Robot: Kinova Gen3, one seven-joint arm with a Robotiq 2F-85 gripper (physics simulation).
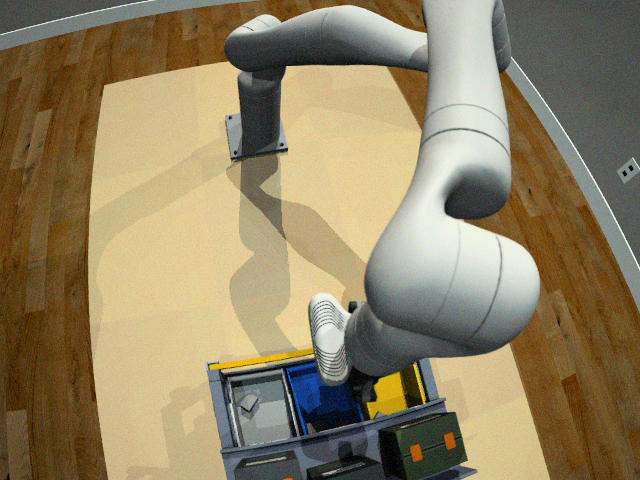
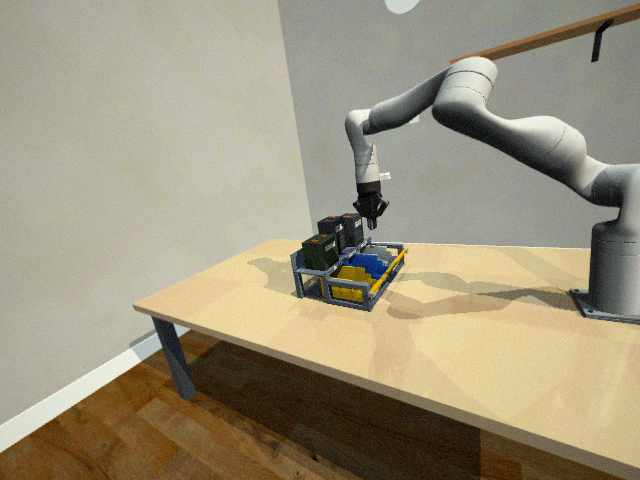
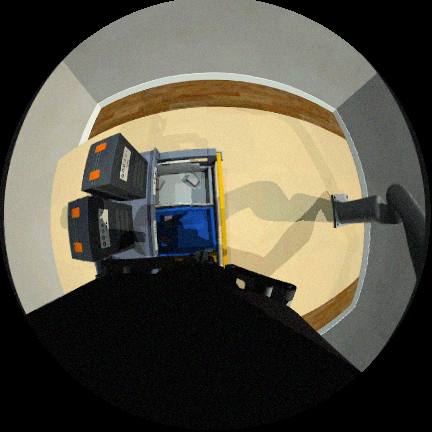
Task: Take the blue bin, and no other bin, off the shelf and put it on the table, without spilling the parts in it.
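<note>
The blue bin sits in the middle slot of the low blue-grey shelf, between a grey bin and a yellow bin. My gripper is shut and empty. It hangs well above the shelf, over the border between the blue and yellow bins. The arm's shadow lies over the blue bin, so the parts in it are hard to make out.
A yellow bar runs along the shelf's front. A green case and two dark cases stand on the shelf's upper level behind the bins. The arm base stands on the table.
</note>
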